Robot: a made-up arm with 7 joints. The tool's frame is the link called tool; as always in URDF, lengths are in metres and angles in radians. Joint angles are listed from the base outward.
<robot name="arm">
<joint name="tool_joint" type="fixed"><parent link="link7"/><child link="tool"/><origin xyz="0 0 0" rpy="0 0 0"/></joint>
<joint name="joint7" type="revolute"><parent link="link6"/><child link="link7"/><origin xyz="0 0 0" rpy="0 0 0"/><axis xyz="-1 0 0"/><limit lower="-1.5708" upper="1.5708"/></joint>
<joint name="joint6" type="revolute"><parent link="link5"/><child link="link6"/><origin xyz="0 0 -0.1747" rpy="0 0 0"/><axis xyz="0 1 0"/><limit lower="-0.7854" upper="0.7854"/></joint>
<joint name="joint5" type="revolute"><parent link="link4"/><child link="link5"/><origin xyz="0 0 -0.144" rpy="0 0 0"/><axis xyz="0 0 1"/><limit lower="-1.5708" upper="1.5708"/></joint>
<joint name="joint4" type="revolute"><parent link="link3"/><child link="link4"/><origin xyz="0 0 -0.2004" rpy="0 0 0"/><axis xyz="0 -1 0"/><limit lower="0" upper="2.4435"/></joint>
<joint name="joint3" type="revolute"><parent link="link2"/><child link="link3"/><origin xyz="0 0 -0.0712" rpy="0 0 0"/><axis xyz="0 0 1"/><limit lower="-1.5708" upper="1.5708"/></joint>
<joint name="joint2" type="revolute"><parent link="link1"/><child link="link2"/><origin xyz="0 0.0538 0" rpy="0 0 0"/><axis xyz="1 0 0"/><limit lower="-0.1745" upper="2"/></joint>
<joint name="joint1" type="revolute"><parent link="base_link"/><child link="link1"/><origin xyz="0 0.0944 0" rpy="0 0 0"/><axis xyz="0 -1 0"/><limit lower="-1.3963" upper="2"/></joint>
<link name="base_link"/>
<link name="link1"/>
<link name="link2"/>
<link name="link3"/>
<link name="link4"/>
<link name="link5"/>
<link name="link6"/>
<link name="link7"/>
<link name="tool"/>
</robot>
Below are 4 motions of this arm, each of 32 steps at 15 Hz.
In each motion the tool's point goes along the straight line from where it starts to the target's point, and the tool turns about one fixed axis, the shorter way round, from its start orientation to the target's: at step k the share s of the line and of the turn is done. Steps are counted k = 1, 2, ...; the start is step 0. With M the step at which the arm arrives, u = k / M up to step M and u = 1 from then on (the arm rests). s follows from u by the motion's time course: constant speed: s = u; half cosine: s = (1 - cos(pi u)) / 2; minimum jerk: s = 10 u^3 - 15 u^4 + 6 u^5.
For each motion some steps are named. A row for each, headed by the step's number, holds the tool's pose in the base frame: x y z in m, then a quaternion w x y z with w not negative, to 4 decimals.
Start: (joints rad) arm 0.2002 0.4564 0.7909 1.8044 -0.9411 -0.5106 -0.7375
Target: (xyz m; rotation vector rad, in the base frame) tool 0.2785 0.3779 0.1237 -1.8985 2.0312 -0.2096
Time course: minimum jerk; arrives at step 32
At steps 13, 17, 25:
13: 0.2457 0.4151 0.0168 0.0563 -0.7205 0.6911 -0.0046
17: 0.2569 0.4023 0.0534 0.0975 -0.7051 0.7018 -0.0284
25: 0.2749 0.3820 0.1120 0.1629 -0.6765 0.7151 -0.0665

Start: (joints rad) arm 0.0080 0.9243 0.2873 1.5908 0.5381 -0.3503 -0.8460
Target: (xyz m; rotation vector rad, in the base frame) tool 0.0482 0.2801 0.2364 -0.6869 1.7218 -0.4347
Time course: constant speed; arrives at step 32
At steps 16, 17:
16: 0.1772 0.3472 0.0756 0.1311 -0.3744 0.8823 -0.2534
17: 0.1692 0.3430 0.0856 0.1612 -0.3718 0.8791 -0.2508

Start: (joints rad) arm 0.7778 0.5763 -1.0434 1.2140 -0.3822 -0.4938 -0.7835
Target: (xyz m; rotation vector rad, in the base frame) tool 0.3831 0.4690 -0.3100 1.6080 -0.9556 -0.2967
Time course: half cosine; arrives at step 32
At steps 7, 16, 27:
7: 0.4256 0.1778 -0.2333 0.2978 0.2718 -0.8510 -0.3364
16: 0.4071 0.3047 -0.2667 0.4519 0.4854 -0.7015 -0.2610
27: 0.3859 0.4496 -0.3049 0.5732 0.6704 -0.4485 -0.1445

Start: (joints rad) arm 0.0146 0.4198 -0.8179 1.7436 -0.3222 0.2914 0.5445
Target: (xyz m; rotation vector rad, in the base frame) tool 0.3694 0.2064 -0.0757 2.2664 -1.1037 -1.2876
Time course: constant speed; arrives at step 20
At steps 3, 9, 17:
3: 0.2415 0.0542 -0.2563 0.6024 -0.0061 -0.4482 -0.6604
9: 0.2866 0.1079 -0.1926 0.4929 0.3184 -0.4769 -0.6544
17: 0.3468 0.1795 -0.1076 0.2594 0.6866 -0.4278 -0.5276

